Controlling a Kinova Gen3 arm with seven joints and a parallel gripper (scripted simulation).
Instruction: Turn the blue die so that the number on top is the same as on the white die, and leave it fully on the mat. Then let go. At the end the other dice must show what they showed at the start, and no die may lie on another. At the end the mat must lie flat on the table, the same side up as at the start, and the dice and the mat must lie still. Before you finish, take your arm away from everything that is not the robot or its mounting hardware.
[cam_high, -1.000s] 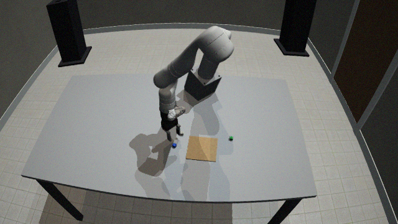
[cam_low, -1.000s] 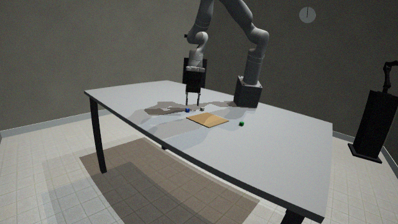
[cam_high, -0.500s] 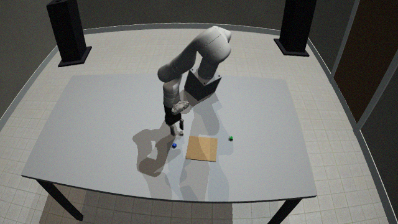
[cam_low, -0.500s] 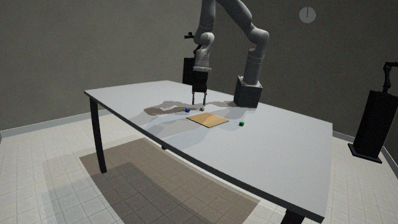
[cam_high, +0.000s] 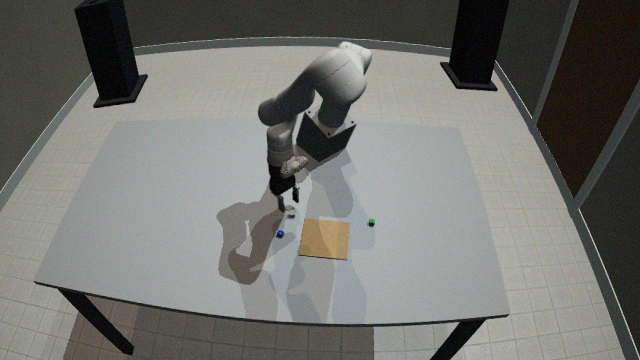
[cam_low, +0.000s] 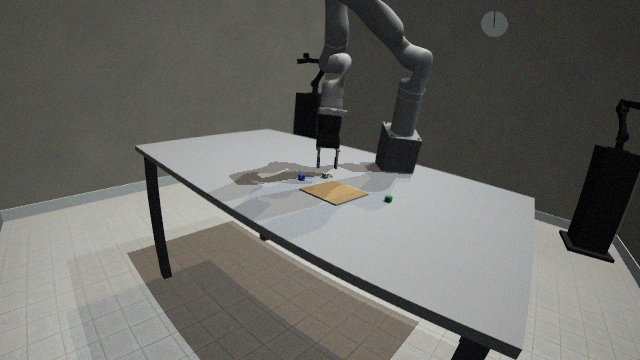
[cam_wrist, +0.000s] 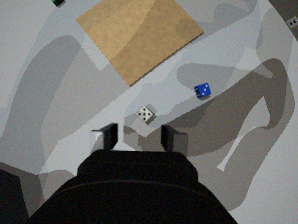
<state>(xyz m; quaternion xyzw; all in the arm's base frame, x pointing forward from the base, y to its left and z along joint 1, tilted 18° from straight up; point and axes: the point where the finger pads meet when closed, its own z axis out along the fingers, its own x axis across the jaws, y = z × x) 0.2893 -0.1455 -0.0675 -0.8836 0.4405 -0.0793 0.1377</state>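
The white die is 20 mm ahead of my hand, 10 mm to the left of it and 40 mm below it. Also, from my hand: green die: 70 mm ahead, 250 mm to the left, 40 mm below; tan mat: 120 mm ahead, 100 mm to the left, 40 mm below; blue die: 100 mm ahead, 30 mm to the right, 40 mm below.
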